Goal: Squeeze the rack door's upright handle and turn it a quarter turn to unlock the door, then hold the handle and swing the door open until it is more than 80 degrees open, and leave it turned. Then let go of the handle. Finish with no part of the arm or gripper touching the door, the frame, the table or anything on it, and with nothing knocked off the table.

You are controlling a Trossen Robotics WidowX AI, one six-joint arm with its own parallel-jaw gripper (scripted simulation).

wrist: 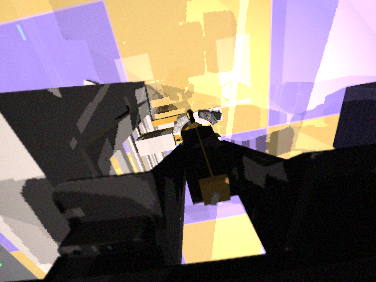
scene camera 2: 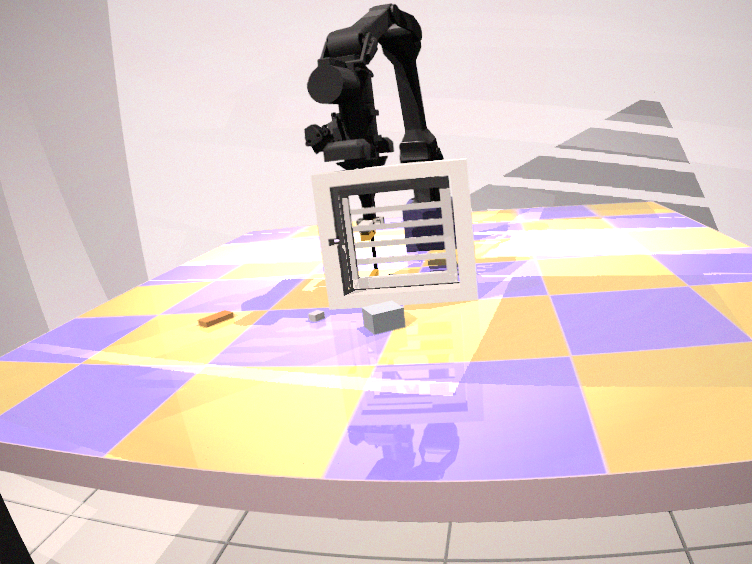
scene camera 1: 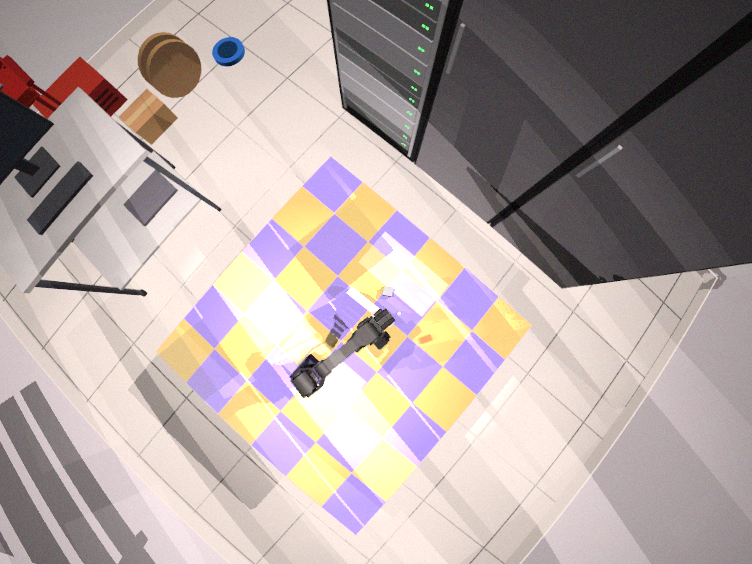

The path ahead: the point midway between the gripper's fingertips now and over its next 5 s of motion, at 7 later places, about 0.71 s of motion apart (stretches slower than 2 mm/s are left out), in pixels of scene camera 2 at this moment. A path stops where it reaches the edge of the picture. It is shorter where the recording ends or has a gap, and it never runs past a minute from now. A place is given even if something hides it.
My gripper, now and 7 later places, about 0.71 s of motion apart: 367,201; 367,202; 377,199; 397,196; 420,192; 443,189; 466,188; 484,187
